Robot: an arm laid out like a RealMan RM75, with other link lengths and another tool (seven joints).
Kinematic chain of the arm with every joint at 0, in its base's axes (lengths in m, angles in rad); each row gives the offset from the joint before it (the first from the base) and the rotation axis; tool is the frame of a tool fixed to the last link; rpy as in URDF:
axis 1: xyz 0 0 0.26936 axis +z
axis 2: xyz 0 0 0 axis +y
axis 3: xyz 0 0 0.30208 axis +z
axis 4: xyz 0 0 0 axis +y
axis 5: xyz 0 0 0.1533 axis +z
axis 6: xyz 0 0 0 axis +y
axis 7: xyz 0 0 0.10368 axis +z
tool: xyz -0.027 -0.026 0.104 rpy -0.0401 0 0.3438
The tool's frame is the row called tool.
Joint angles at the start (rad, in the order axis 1, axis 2, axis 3, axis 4, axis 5, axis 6, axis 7):
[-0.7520 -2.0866 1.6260 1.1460 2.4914 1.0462 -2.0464]
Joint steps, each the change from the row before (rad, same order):
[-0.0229 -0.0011 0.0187 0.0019 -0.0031 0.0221 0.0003]
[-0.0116 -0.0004 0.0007 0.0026 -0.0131 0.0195 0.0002]
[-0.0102 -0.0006 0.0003 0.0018 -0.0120 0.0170 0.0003]
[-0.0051 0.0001 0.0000 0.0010 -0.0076 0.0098 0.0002]
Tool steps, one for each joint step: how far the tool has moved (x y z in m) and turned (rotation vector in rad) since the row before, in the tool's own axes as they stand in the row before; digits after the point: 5 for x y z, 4 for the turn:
[0.00936 -0.00134 0.00133 -0.0223 0.0047 0.0356]
[0.00578 -0.00018 0.00014 -0.0148 0.0127 0.0068]
[0.00517 -0.00003 0.00020 -0.0133 0.0116 0.0056]
[0.00265 0.00021 0.00005 -0.0079 0.0067 0.0023]

